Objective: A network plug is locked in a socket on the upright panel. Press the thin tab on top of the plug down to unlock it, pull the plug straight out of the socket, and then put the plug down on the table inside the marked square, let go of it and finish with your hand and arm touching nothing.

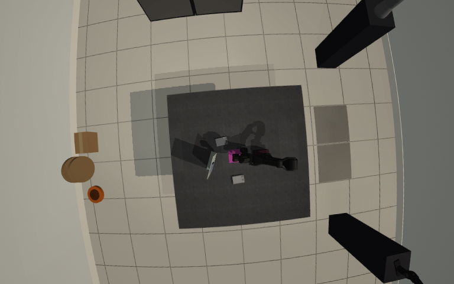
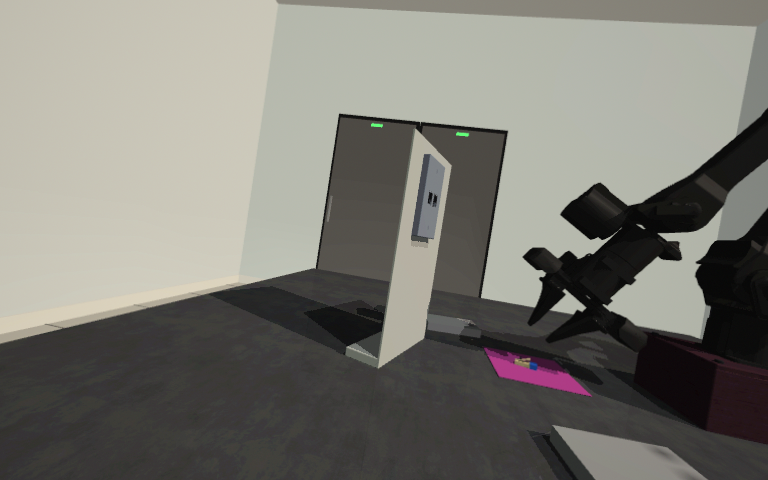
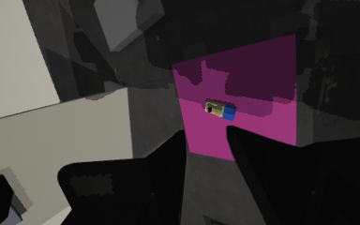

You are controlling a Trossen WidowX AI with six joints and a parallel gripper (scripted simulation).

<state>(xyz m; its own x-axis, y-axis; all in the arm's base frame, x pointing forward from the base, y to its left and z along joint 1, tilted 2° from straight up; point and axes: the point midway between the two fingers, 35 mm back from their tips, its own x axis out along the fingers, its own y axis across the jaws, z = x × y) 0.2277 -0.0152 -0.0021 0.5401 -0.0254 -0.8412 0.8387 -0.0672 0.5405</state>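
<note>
My gripper tip is now 10 mm short of the network plug and 50 mm above it. From my gripper tip the other things lie so: marked square: 60 mm below; then upright panel: 210 mm ahead, 50 mm to the left, 90 mm above.
</note>
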